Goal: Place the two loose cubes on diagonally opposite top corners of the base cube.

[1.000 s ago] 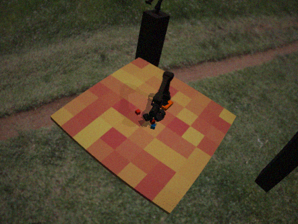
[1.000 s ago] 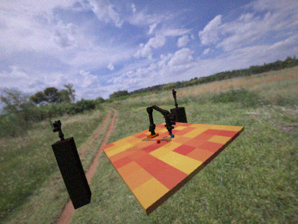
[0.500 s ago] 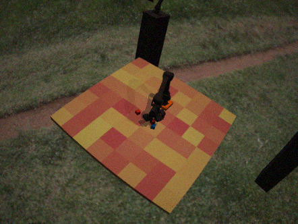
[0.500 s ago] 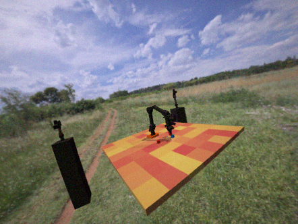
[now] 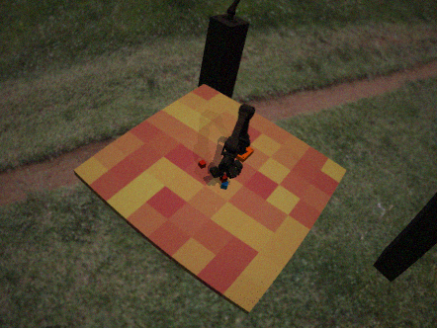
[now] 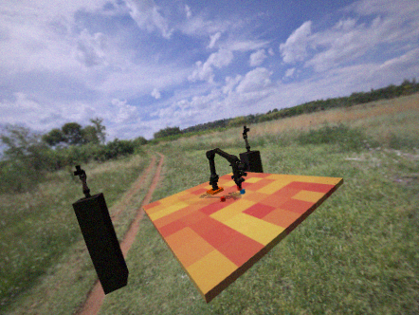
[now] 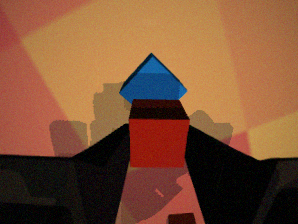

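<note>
The blue cube is 2 cm to the left of my gripper tip and 4 cm below it.
</note>
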